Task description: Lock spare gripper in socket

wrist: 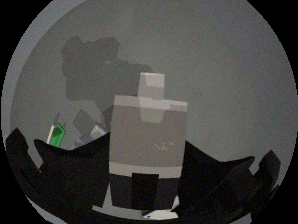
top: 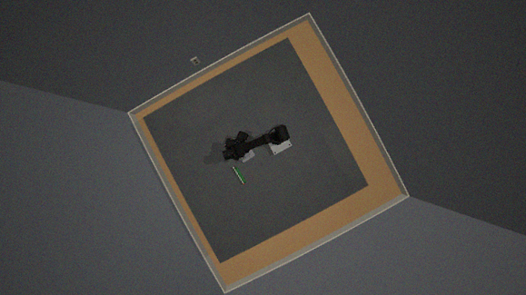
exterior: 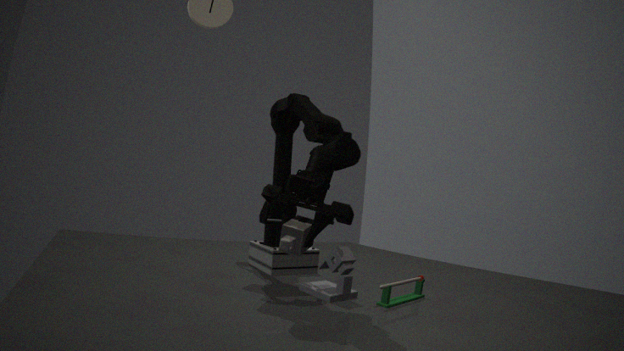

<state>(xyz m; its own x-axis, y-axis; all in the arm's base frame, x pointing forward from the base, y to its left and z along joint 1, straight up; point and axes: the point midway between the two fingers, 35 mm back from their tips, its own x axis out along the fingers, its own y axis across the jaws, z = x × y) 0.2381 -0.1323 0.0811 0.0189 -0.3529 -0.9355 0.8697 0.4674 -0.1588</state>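
Right now my gripper tip is 4 cm short of the grey mount socket, 10 cm to the right of it and 6 cm above it. Round my gripper tip: spare gripper (1 cm above); then green pin cradle (15 cm ahead, 19 cm to the left, 10 cm below).
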